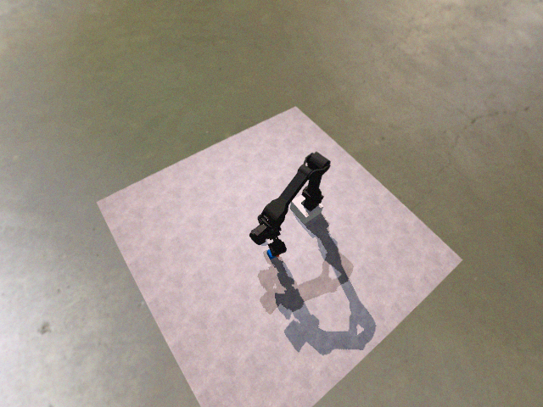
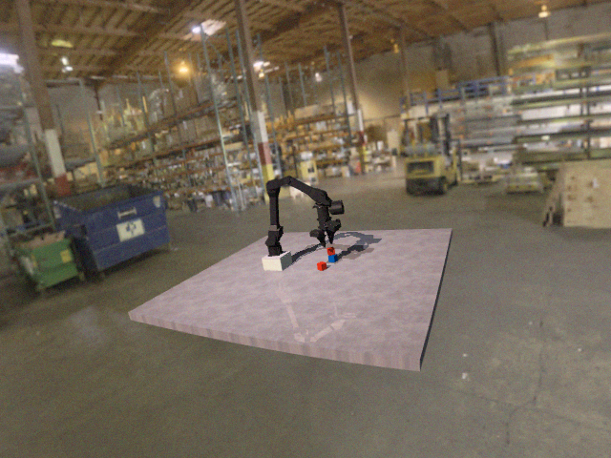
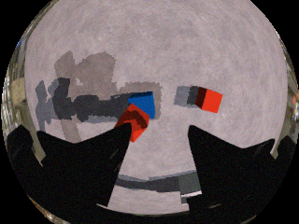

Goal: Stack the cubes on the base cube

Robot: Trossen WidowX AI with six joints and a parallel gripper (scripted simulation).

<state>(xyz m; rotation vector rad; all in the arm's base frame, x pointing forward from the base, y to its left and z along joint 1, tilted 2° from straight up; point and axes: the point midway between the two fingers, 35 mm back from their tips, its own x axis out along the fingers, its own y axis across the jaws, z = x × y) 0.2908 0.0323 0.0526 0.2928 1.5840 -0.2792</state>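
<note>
Right now the blue cube is 1 cm ahead of my gripper tip, 2 cm to the left of it and 8 cm below it.
</note>
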